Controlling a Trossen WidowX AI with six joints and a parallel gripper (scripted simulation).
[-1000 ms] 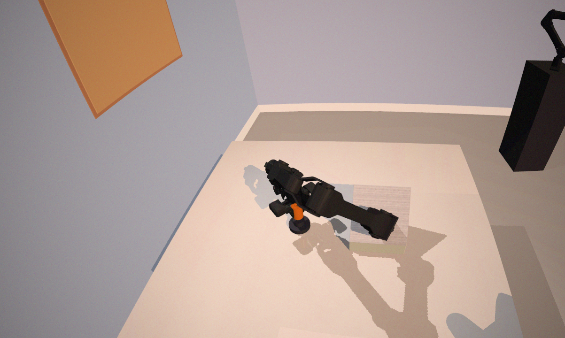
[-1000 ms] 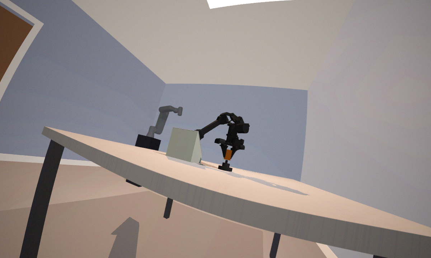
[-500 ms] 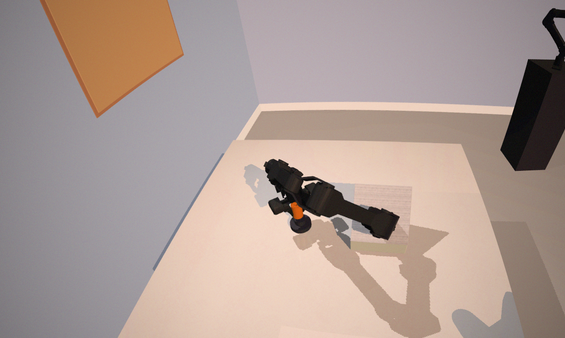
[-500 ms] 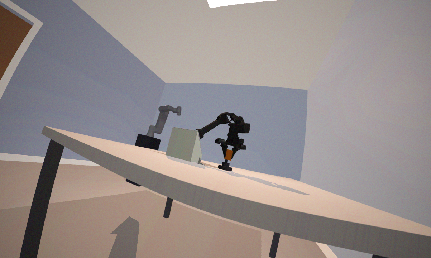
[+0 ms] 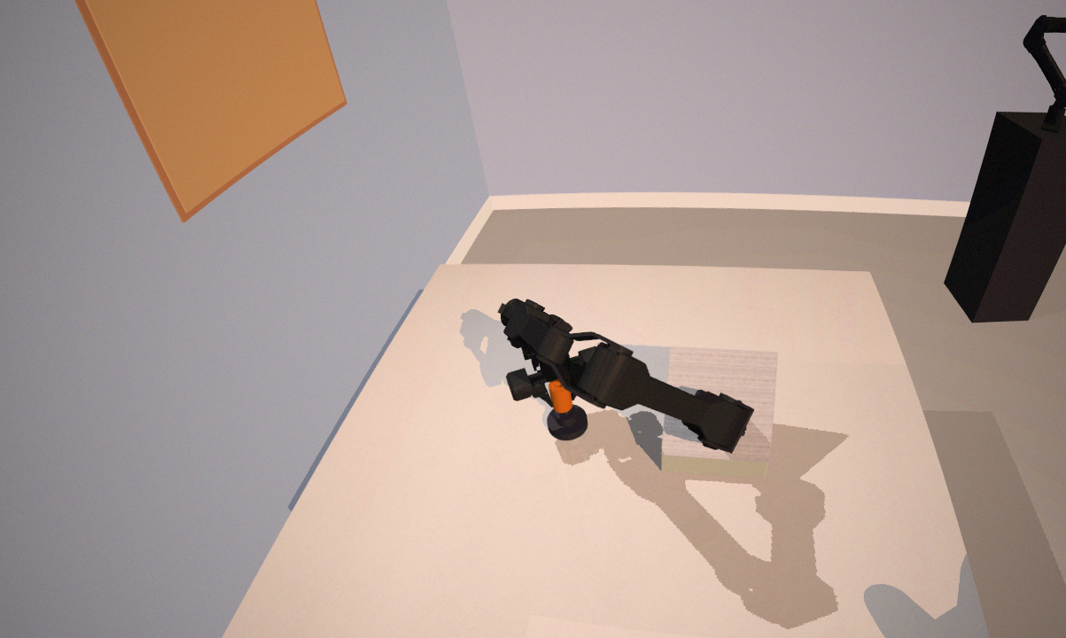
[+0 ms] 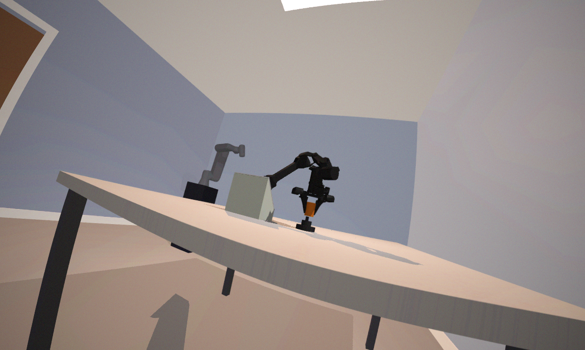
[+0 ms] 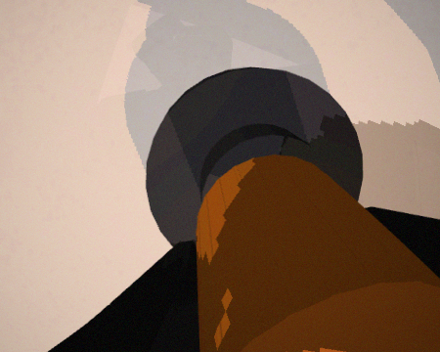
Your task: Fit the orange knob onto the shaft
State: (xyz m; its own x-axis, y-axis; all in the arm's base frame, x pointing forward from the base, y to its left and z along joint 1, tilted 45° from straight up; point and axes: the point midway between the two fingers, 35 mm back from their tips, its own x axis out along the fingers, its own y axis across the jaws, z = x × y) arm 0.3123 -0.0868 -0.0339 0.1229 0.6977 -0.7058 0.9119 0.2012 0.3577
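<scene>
Now: the orange knob 20 mm above my gripper tip. Round my gripper tip: pedestal (40 mm below).
</scene>
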